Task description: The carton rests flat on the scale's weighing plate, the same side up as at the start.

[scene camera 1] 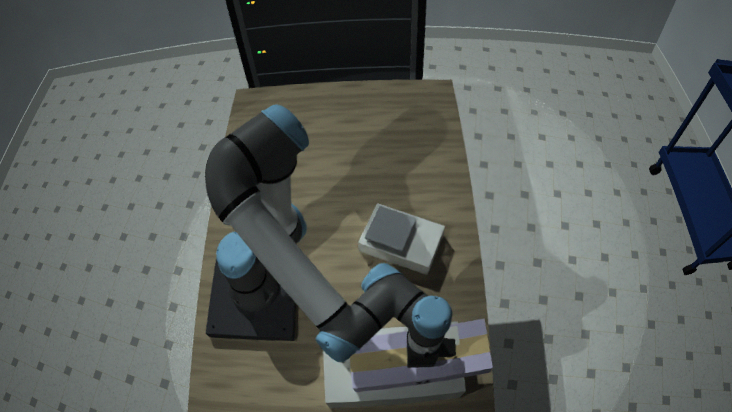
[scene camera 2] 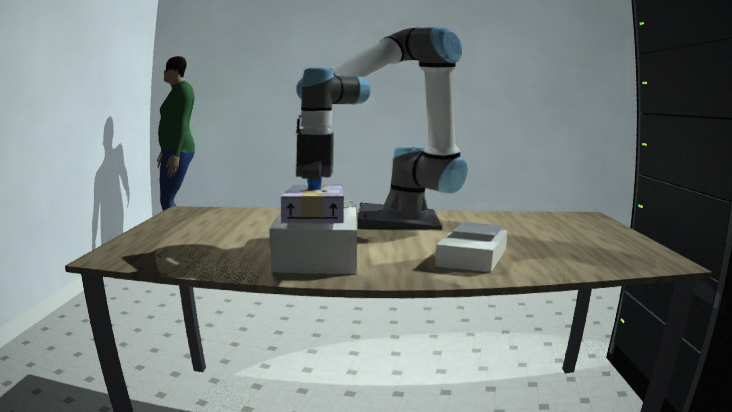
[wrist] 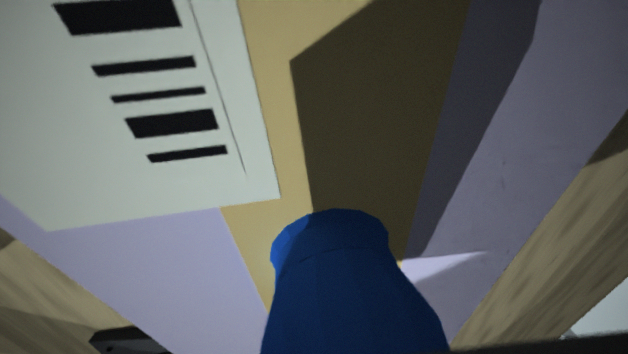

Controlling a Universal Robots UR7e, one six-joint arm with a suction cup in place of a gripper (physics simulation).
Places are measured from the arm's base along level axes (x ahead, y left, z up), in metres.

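Where they show: end effector, tool point: [wrist: 326, 228]; arm's base, origin of the base link: [scene camera 1: 253, 289] [scene camera 2: 405, 214].
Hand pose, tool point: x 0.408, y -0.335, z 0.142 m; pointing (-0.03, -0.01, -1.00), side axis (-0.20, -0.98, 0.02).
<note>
Each offset is from my tool point to the top centre of the thing. Level surfaces: height alone.
The lilac carton with a tan stripe @[0.007 m ahead, 0.001 m left, 0.026 m up] [scene camera 1: 476, 348] [scene camera 2: 312, 206] [wrist: 150, 260] is over the white block @[0.059 m back, 0.012 m left, 0.060 m down] [scene camera 1: 394, 394] [scene camera 2: 313, 250] and overhangs one end. Its label faces up and the arrows on its end point up. In scene camera 2 its near end looks raised, so it seems tilted. My gripper's blue suction cup [scene camera 2: 314, 183] [wrist: 330, 230] touches the carton's top and holds it; the tool hides the cup in scene camera 1. The scale @[0.060 m ahead, 0.404 m left, 0.093 m down] [scene camera 1: 430, 240] [scene camera 2: 463, 254] stands apart, with its grey weighing plate @[0.029 m ahead, 0.425 m left, 0.093 m down] [scene camera 1: 390, 230] [scene camera 2: 478, 231] on top.
The wooden table @[0.164 m down] [scene camera 1: 332, 107] [scene camera 2: 399, 278] carries the arm's dark base plate [scene camera 1: 256, 330] [scene camera 2: 368, 217]. A dark cabinet [scene camera 1: 417, 40] [scene camera 2: 676, 153] stands beyond one table end. A blue cart [scene camera 1: 696, 189] stands on the floor. A person in green [scene camera 2: 176, 117] stands behind the table.
</note>
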